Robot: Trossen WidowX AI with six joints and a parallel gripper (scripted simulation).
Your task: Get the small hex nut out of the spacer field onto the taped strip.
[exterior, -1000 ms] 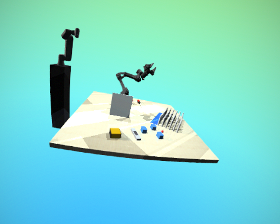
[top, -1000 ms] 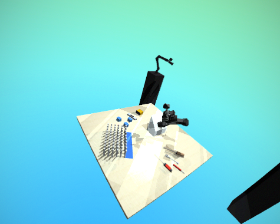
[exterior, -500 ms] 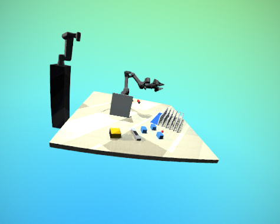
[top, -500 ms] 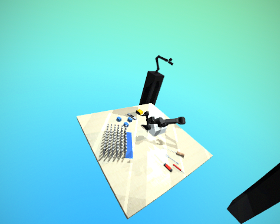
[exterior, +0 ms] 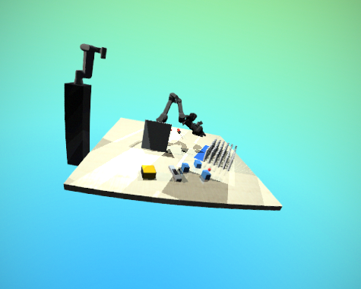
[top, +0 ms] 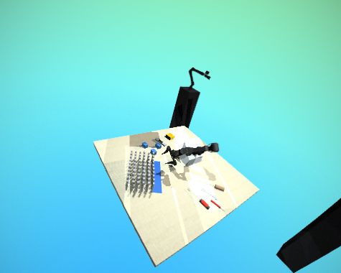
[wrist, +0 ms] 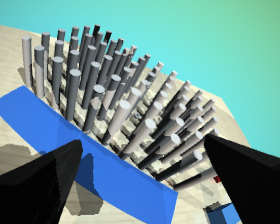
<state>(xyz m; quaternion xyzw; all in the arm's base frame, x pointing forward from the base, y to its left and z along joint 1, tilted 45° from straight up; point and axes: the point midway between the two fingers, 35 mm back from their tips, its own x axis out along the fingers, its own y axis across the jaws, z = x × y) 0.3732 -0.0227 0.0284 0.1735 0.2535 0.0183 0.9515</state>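
Right now my gripper tip is 28 cm past the grey forked tool, 43 cm to the right of it and 16 cm above it. From my gripper tip the other things lie so: grey bar (26 cm behind, 40 cm to the right, 15 cm below); blue taped strip (5 cm ahead, 3 cm to the left, 16 cm below); wooden-handled tool (36 cm behind, 34 cm to the left, 15 cm below).
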